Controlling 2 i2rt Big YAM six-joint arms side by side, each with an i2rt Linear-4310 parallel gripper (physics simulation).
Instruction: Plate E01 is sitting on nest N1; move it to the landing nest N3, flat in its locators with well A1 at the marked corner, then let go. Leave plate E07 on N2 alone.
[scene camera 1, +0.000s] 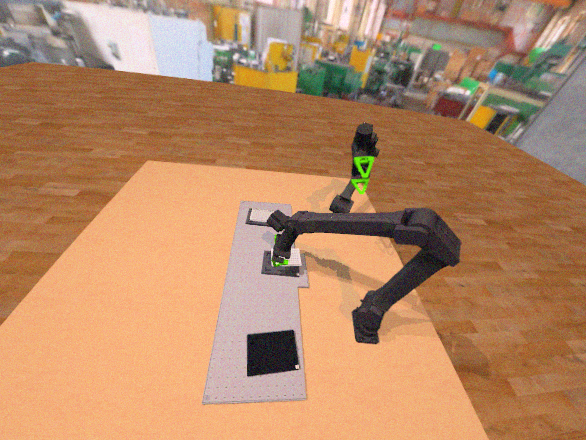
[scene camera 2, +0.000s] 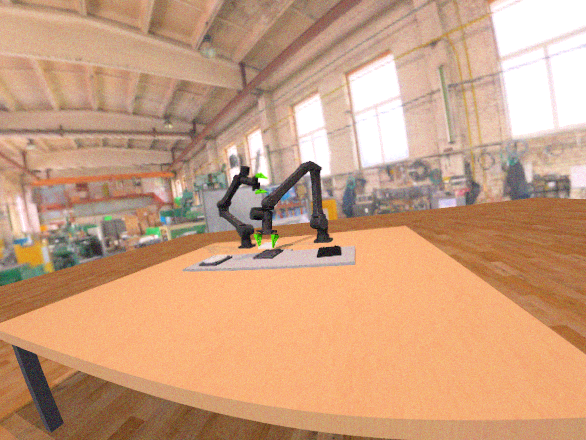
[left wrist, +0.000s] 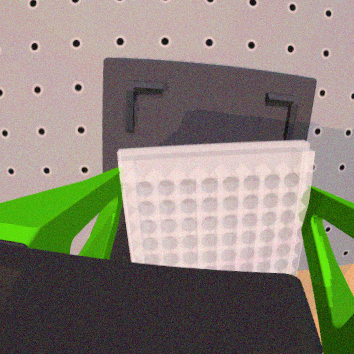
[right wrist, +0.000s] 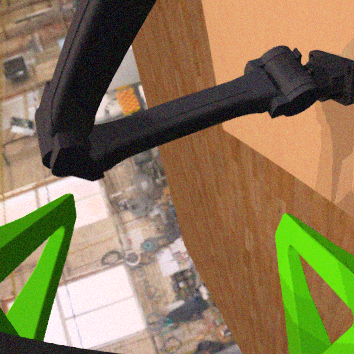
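A white well plate (scene camera 1: 295, 257) (scene camera 2: 266, 246) (left wrist: 215, 210), taken as E01, is held a little above the dark middle nest (scene camera 1: 282, 272) (scene camera 2: 269, 254) (left wrist: 210, 90), taken as N1. My left gripper (scene camera 1: 280, 251) (scene camera 2: 266, 244) (left wrist: 215, 188) is shut on this plate, a finger at each side; the black housing hides its near part. The black landing nest N3 (scene camera 1: 272, 352) (scene camera 2: 329, 251) has a white mark at one corner. Another white plate (scene camera 1: 260, 215) (scene camera 2: 216, 259), taken as E07, sits on the nest at the board's other end. My right gripper (scene camera 1: 362, 179) (scene camera 2: 262, 184) (right wrist: 178, 214) is open and empty, raised high.
The nests stand on a grey perforated board (scene camera 1: 260, 305) (scene camera 2: 300, 262) (left wrist: 55, 110) on the light wooden table (scene camera 1: 150, 300) (scene camera 2: 350, 320). The left arm (scene camera 1: 350, 223) (scene camera 2: 290, 187) (right wrist: 185, 115) arches over from its base beside the board. The right arm's base is farther back in scene camera 1.
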